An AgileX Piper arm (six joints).
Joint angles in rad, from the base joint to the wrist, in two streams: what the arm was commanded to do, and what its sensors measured. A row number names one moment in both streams.
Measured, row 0:
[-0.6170, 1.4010, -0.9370, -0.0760, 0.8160, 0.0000]
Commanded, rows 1 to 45:
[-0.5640, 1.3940, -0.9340, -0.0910, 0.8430, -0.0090]
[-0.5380, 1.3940, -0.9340, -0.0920, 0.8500, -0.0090]
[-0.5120, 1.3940, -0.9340, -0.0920, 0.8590, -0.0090]
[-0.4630, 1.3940, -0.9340, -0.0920, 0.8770, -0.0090]
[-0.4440, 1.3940, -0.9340, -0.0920, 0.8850, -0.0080]
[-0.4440, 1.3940, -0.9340, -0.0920, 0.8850, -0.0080]
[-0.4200, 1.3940, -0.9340, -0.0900, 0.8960, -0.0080]
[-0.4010, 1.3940, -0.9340, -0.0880, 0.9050, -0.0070]
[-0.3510, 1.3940, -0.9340, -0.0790, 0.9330, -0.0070]
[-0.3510, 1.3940, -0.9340, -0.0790, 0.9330, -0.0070]
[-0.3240, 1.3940, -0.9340, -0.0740, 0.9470, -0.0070]
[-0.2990, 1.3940, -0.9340, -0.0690, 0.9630, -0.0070]
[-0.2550, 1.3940, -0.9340, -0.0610, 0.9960, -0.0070]
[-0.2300, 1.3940, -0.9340, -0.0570, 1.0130, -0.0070]
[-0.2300, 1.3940, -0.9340, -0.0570, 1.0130, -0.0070]
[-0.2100, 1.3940, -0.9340, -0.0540, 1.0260, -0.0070]
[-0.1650, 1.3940, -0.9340, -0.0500, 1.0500, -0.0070]
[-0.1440, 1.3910, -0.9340, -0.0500, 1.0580, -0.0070]
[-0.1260, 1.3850, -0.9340, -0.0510, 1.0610, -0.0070]
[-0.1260, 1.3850, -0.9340, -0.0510, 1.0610, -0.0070]
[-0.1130, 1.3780, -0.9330, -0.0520, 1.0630, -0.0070]
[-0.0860, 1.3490, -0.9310, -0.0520, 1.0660, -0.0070]
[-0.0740, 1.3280, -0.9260, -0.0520, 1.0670, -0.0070]
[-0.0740, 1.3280, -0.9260, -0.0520, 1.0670, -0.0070]
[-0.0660, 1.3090, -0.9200, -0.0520, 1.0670, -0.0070]
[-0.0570, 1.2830, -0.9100, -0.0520, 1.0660, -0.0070]
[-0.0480, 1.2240, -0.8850, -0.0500, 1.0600, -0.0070]
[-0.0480, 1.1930, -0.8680, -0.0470, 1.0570, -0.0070]
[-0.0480, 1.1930, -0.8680, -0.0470, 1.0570, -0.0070]
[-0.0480, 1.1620, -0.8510, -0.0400, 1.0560, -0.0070]
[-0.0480, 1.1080, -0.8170, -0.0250, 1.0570, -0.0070]
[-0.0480, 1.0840, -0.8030, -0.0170, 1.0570, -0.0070]
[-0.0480, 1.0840, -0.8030, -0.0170, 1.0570, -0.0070]
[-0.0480, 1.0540, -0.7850, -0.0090, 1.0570, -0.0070]
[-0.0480, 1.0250, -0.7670, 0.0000, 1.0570, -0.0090]
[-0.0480, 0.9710, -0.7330, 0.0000, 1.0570, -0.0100]
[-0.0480, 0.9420, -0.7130, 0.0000, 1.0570, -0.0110]
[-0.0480, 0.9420, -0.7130, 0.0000, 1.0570, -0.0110]
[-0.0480, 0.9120, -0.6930, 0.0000, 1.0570, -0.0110]
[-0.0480, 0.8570, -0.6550, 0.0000, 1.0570, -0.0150]
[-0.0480, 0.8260, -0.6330, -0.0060, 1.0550, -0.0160]
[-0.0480, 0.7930, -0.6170, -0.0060, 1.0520, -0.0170]
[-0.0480, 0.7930, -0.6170, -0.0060, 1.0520, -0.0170]
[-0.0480, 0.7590, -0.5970, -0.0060, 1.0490, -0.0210]
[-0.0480, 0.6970, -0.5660, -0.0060, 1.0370, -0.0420]
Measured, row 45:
[-0.0510, 0.7760, -0.6060, 0.0000, 1.0560, -0.0130]
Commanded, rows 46 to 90:
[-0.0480, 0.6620, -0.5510, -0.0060, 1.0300, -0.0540]
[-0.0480, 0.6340, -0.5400, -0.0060, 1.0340, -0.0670]
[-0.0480, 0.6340, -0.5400, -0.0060, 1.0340, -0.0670]
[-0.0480, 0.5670, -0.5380, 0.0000, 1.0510, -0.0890]
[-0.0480, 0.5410, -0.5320, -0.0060, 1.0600, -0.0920]
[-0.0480, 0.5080, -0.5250, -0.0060, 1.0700, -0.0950]
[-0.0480, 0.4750, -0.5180, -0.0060, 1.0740, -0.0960]
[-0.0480, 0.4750, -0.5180, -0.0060, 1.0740, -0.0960]
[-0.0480, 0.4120, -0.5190, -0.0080, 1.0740, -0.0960]
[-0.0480, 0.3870, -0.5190, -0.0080, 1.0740, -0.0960]
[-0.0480, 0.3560, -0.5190, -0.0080, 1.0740, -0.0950]
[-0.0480, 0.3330, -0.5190, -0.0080, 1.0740, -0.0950]
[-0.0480, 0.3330, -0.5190, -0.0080, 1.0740, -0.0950]
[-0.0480, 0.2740, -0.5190, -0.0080, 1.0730, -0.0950]
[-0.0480, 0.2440, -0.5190, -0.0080, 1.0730, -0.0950]
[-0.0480, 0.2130, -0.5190, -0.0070, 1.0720, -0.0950]
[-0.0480, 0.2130, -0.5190, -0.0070, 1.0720, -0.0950]
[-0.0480, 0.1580, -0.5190, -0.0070, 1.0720, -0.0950]
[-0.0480, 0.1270, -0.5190, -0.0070, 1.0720, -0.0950]
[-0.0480, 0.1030, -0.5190, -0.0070, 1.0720, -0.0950]
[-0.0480, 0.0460, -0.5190, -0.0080, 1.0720, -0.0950]
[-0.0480, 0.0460, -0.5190, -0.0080, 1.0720, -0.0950]
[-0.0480, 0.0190, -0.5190, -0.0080, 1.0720, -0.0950]
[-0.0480, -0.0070, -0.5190, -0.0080, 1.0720, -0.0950]
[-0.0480, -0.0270, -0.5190, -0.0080, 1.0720, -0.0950]
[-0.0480, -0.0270, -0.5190, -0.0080, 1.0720, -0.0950]
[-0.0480, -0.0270, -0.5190, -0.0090, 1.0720, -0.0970]
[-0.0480, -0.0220, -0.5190, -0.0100, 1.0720, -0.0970]
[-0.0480, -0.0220, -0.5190, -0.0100, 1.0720, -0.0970]
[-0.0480, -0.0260, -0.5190, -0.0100, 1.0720, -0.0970]
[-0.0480, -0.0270, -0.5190, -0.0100, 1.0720, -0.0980]
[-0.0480, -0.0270, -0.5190, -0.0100, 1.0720, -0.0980]
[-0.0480, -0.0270, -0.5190, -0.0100, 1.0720, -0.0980]
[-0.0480, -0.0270, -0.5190, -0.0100, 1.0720, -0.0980]
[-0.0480, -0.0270, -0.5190, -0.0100, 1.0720, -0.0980]
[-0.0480, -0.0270, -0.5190, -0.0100, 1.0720, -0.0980]
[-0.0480, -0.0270, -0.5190, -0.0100, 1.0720, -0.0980]
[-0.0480, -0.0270, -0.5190, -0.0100, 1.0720, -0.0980]
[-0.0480, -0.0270, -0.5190, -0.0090, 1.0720, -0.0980]
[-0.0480, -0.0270, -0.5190, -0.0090, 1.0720, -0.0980]
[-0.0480, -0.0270, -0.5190, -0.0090, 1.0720, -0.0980]
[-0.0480, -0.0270, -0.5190, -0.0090, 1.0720, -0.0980]
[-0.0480, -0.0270, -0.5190, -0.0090, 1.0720, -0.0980]
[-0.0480, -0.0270, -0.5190, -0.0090, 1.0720, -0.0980]
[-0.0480, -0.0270, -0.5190, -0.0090, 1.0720, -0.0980]
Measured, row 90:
[-0.0490, -0.0040, -0.5190, 0.0000, 1.0730, -0.0900]
